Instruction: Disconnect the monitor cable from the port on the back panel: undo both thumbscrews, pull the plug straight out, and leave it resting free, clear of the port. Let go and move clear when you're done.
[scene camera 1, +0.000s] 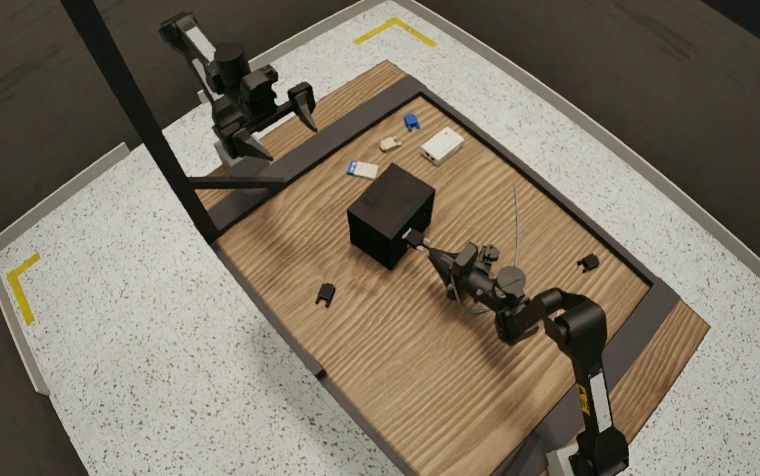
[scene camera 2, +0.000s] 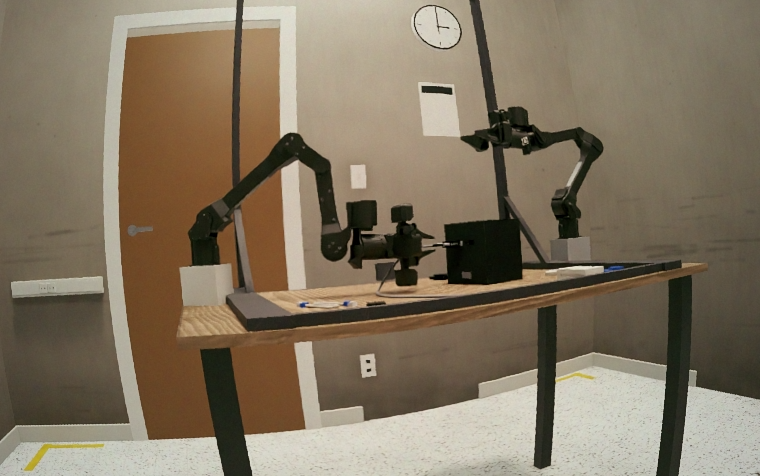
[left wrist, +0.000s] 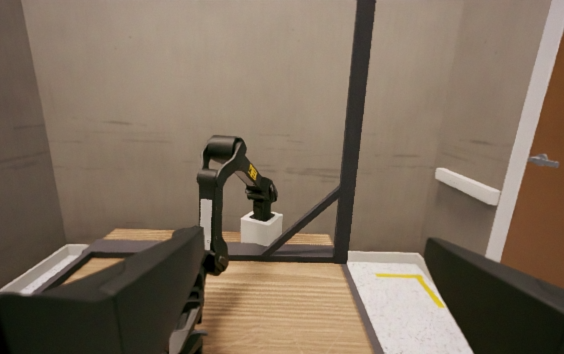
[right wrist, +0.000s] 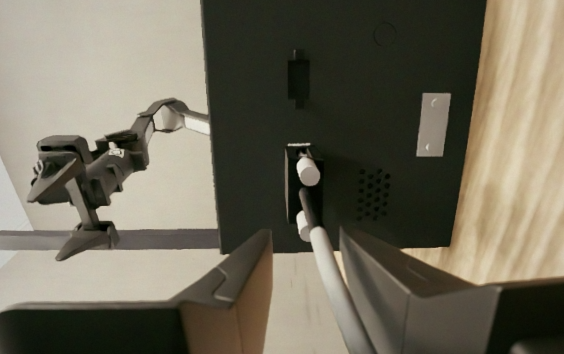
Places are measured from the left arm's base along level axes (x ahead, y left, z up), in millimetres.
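Pixels of known places: left gripper, between the fingertips: (scene camera 1: 294, 144) (scene camera 2: 467, 135) (left wrist: 314, 243) (right wrist: 44, 233); right gripper, between the fingertips: (scene camera 1: 429, 252) (scene camera 2: 434, 244) (right wrist: 305, 238); right arm's base, origin of its link: (scene camera 1: 587, 466) (scene camera 2: 205, 265) (left wrist: 262, 216).
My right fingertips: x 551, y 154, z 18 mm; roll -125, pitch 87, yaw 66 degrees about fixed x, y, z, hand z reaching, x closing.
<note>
For each thing: its top centre in the pictures, then the offset to it from my right fingertips. "spot": a spot on its surface instead.
- black box, centre of its top: (right wrist: 210, 127) (scene camera 1: 412, 212) (scene camera 2: 464, 222) 77 mm back, 18 mm left, 47 mm up
- black plug, centre of its top: (right wrist: 288, 193) (scene camera 1: 421, 241) (scene camera 2: 445, 241) 29 mm back, 2 mm left, 5 mm up
- white thumbscrew, centre of its top: (right wrist: 295, 160) 42 mm back, 12 mm left, 1 mm up
- empty port, a spot on its surface: (right wrist: 298, 80) spot: 78 mm back, 43 mm left, 3 mm down
- white box, centre of its top: (scene camera 2: 579, 266) (scene camera 1: 443, 142) 237 mm back, 283 mm left, 73 mm down
- blue connector, centre of its top: (scene camera 1: 411, 120) 358 mm back, 280 mm left, 87 mm down
- beige connector, centre of its top: (scene camera 1: 390, 142) 336 mm back, 181 mm left, 87 mm down
- blue-and-white piece, centre of its top: (scene camera 1: 362, 168) 318 mm back, 72 mm left, 93 mm down
The black box (scene camera 1: 391, 200) (scene camera 2: 483, 252) (right wrist: 255, 100) stands on the table. The black plug (scene camera 1: 414, 238) (right wrist: 292, 192) sits at its port, with one white thumbscrew (right wrist: 308, 173) above the other thumbscrew (right wrist: 303, 227) in the right wrist view. The grey cable (scene camera 1: 516, 224) (right wrist: 332, 280) runs back from the plug between the right fingers. My right gripper (scene camera 1: 430, 251) (scene camera 2: 433, 244) (right wrist: 305, 238) is partly open, turned so its fingers stand one above the other, with the tips just short of the thumbscrews. My left gripper (scene camera 1: 293, 145) (scene camera 2: 472, 143) (left wrist: 314, 243) is wide open and empty, high beyond the box.
An empty port (right wrist: 298, 80) is beside the plug. A white box (scene camera 1: 441, 145), a blue connector (scene camera 1: 411, 121), a beige connector (scene camera 1: 389, 144) and a blue-and-white piece (scene camera 1: 363, 169) lie behind the black box. Black connectors (scene camera 1: 325, 293) (scene camera 1: 588, 261) lie left and right. A dark frame (scene camera 1: 532, 182) edges the table.
</note>
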